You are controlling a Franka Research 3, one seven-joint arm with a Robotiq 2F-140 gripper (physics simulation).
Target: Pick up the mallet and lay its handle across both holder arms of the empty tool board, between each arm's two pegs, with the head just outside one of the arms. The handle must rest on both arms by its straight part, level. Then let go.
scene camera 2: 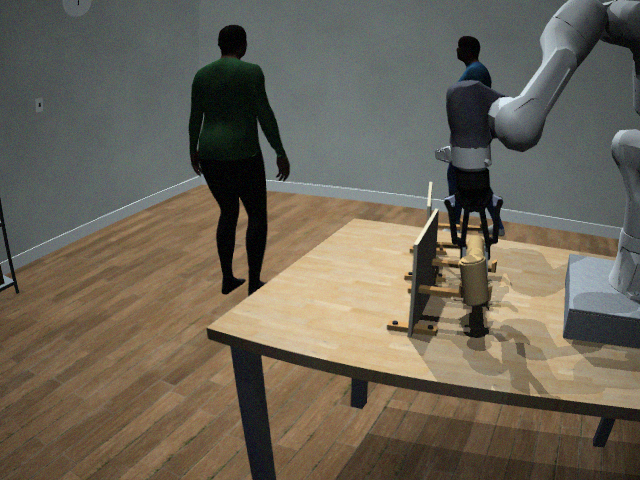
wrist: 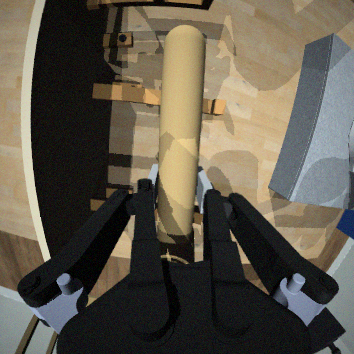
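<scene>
The mallet's thick pale handle (wrist: 182, 115) runs lengthwise in the wrist view; its head (scene camera 2: 474, 281) is at the camera end in the scene view. My gripper (scene camera 2: 475, 248) (wrist: 176, 174) is shut on the handle near the head. The tool board (scene camera 2: 423, 273) (wrist: 70, 125) stands upright beside the mallet. The handle passes over its far holder arm (scene camera 2: 449, 262) (wrist: 125, 93), inward of the arm's outer end. The head is in front of the near holder arm (scene camera 2: 439, 290) (wrist: 98, 204). The handle looks about level. Contact with the arms and the near pegs is hidden.
Another board (scene camera 2: 429, 198) with wooden arms stands farther back; one arm (wrist: 150, 4) shows at the wrist view's top. The grey robot base (scene camera 2: 599, 304) (wrist: 320, 135) is to the right. A person in green (scene camera 2: 227, 113) and one in blue (scene camera 2: 475, 72) stand beyond the table (scene camera 2: 289, 310).
</scene>
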